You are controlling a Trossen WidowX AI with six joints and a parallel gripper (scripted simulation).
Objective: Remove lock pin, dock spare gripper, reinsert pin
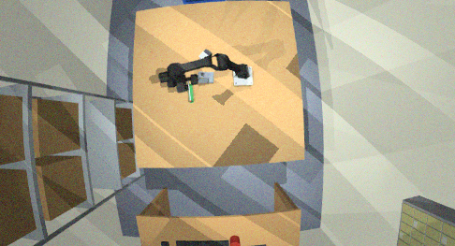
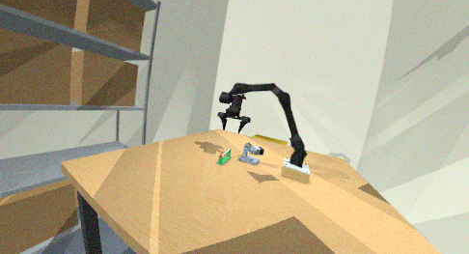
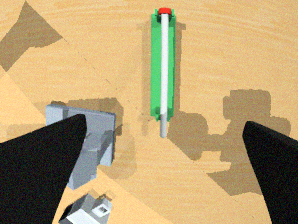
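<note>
My gripper tip is 7 cm past the spare gripper, 25 cm to the left of it and 14 cm above it. Also, from my gripper tip: green holder 3 cm to the left, 14 cm below; grey mount 9 cm behind, 9 cm to the right, 11 cm below.
</note>
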